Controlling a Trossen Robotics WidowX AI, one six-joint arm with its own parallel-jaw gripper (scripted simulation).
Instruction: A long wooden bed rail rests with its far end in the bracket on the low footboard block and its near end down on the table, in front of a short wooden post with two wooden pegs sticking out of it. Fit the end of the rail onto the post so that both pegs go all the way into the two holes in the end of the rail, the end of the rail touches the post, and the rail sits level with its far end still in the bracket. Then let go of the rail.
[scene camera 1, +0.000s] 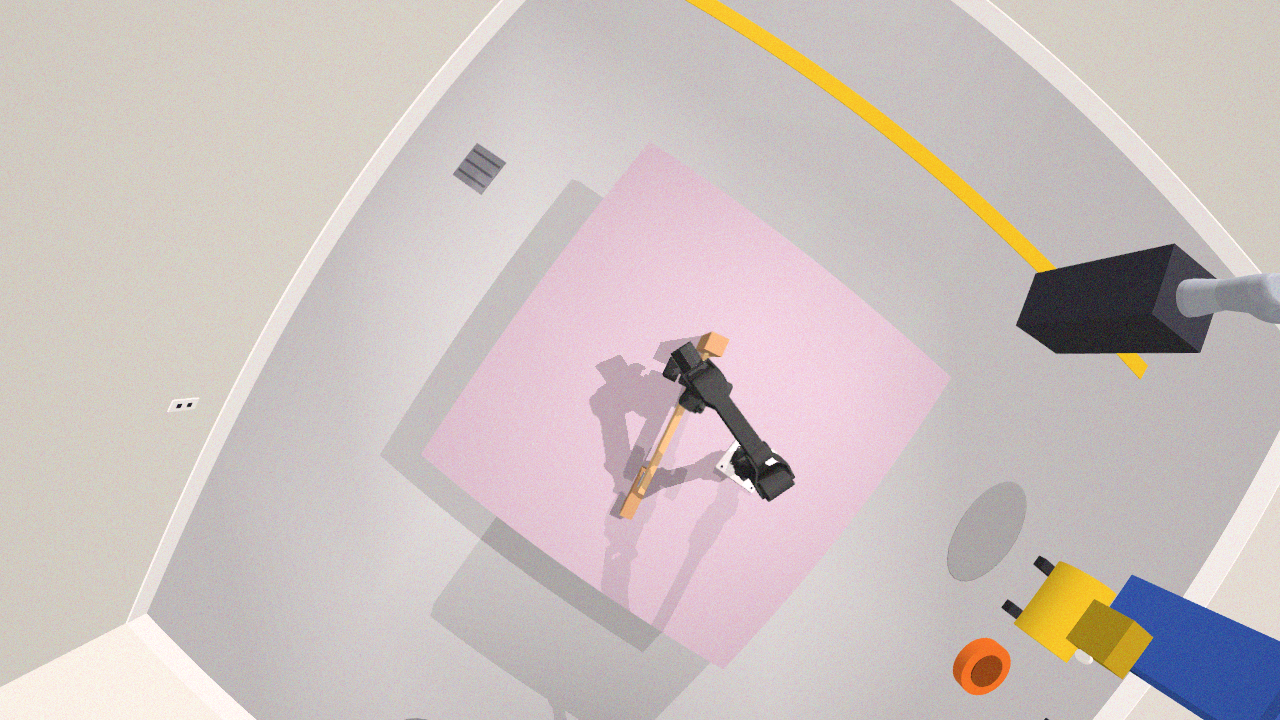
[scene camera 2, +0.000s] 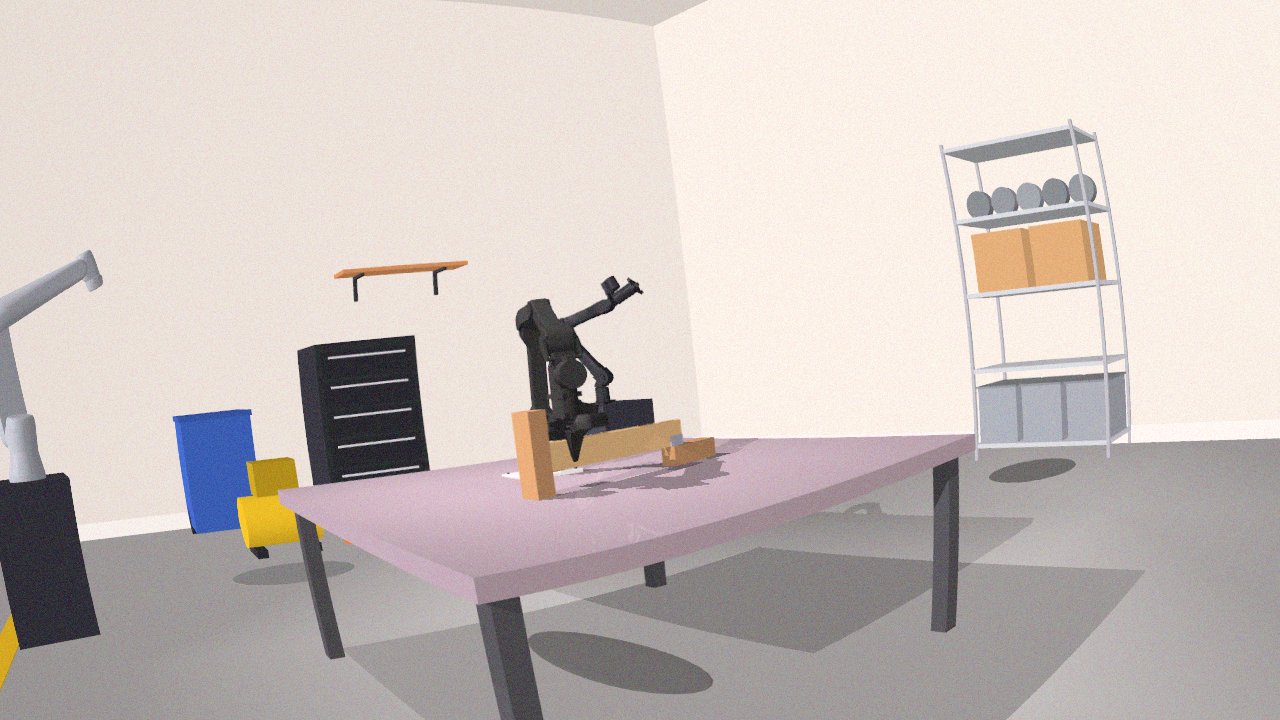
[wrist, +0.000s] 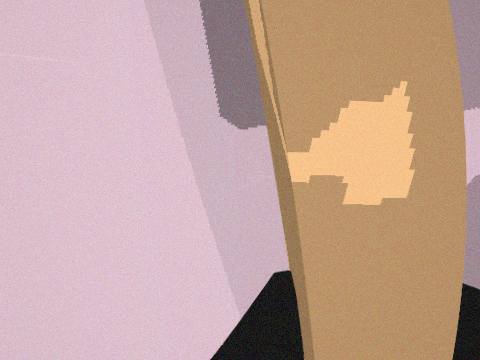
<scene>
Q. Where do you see a wooden rail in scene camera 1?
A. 679, 411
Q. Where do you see my gripper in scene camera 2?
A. At 572, 461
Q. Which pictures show the wooden rail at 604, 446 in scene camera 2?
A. Scene camera 1, scene camera 2 and the wrist view: all of them.
</scene>
